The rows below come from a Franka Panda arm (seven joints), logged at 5 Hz.
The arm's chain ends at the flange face. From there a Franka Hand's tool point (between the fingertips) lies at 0.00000 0.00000 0.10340 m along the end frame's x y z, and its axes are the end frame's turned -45 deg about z.
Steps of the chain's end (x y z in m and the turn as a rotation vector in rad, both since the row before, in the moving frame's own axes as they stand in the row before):
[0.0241 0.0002 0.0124 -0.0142 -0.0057 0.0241]
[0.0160 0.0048 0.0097 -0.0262 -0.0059 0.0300]
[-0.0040 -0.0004 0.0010 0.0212 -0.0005 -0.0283]
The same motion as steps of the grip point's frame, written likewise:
[0.0154 0.0178 0.0124 -0.0060 -0.0141 0.0241]
[0.0056 0.0162 0.0097 -0.0144 -0.0227 0.0300]
[-0.0011 -0.0047 0.0010 0.0153 0.0146 -0.0283]

